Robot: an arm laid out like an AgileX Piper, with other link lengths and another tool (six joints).
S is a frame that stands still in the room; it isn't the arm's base.
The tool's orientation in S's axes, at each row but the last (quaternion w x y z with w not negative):
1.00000, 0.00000, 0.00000, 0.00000
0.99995, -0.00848, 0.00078, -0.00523
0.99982, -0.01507, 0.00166, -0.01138
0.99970, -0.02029, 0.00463, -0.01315
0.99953, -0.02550, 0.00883, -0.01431
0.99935, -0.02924, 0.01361, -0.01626
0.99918, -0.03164, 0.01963, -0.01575
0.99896, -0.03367, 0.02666, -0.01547
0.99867, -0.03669, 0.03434, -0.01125
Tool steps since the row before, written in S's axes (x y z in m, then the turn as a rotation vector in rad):
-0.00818, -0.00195, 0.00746, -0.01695, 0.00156, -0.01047
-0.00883, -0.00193, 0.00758, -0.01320, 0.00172, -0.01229
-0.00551, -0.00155, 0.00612, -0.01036, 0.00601, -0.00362
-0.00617, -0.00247, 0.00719, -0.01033, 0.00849, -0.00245
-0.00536, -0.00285, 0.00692, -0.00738, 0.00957, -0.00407
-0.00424, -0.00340, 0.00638, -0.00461, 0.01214, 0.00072
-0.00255, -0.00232, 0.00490, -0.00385, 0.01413, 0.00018
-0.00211, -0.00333, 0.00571, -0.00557, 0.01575, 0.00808
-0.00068, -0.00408, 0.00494, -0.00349, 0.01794, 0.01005
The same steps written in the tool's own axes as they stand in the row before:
-0.00818, -0.00195, 0.00746, -0.01695, 0.00156, -0.01047
-0.00882, -0.00215, 0.00753, -0.01320, 0.00179, -0.01228
-0.00549, -0.00186, 0.00605, -0.01048, 0.00588, -0.00348
-0.00616, -0.00292, 0.00702, -0.01053, 0.00831, -0.00221
-0.00539, -0.00335, 0.00667, -0.00759, 0.00955, -0.00371
-0.00429, -0.00390, 0.00605, -0.00503, 0.01192, 0.00129
-0.00266, -0.00270, 0.00464, -0.00431, 0.01397, 0.00091
-0.00230, -0.00377, 0.00535, -0.00650, 0.01499, 0.00879
-0.00091, -0.00445, 0.00457, -0.00461, 0.01707, 0.01106

